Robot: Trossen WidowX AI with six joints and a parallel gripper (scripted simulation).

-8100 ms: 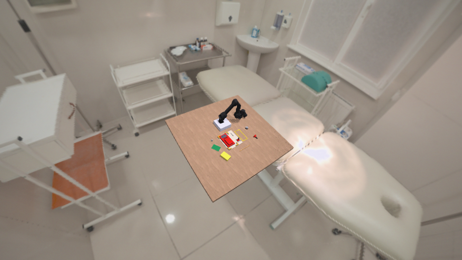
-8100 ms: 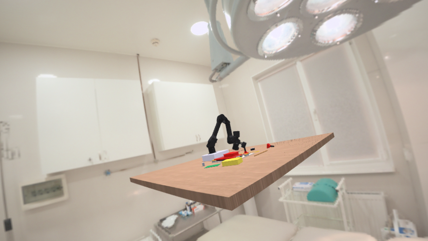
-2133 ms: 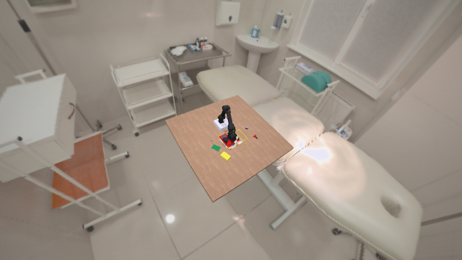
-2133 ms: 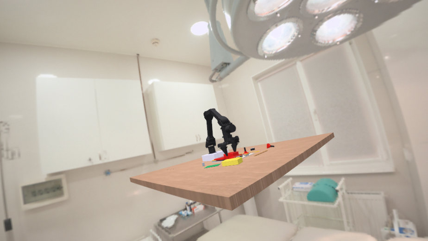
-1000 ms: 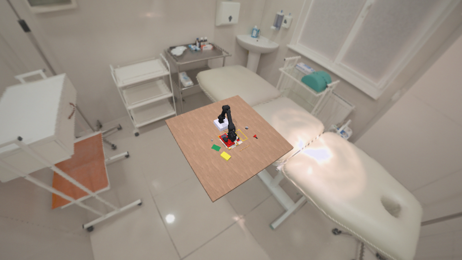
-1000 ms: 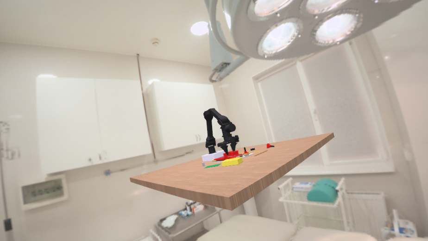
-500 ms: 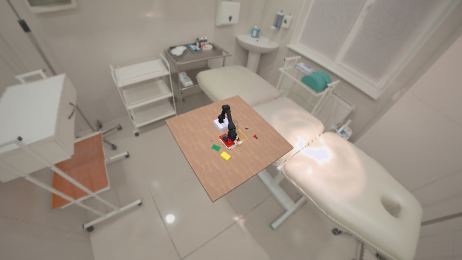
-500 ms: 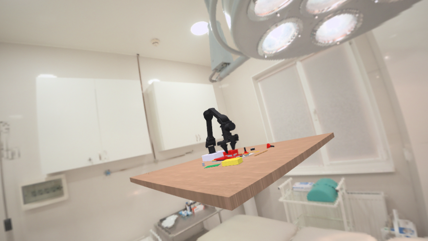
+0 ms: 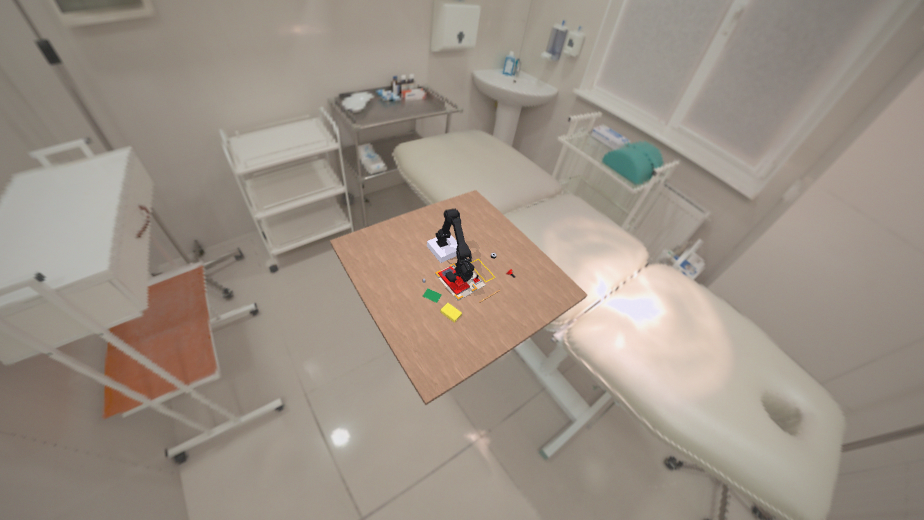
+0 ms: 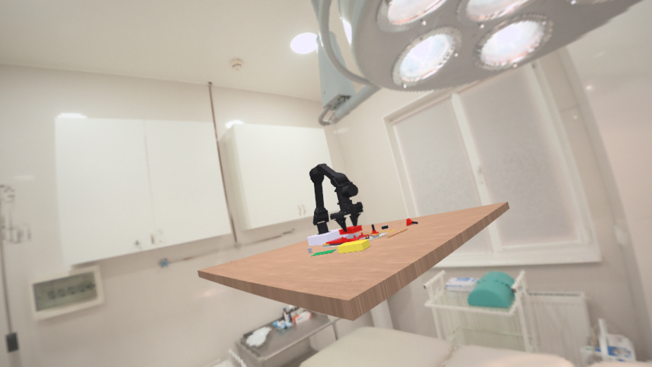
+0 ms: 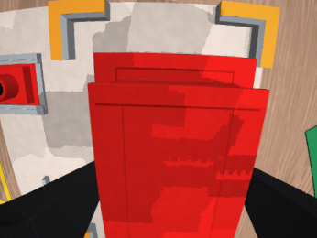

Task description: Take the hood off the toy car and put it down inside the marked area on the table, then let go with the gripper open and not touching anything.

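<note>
Now: the black axle 13 cm to the left of my gripper tip, 3 cm below it and 2 cm ahead of it. Round my gripper tip: red hood: 1 cm above; yellow block: 16 cm ahead, 14 cm to the right, 5 cm below; green plate: 18 cm to the right, 6 cm below.
</note>
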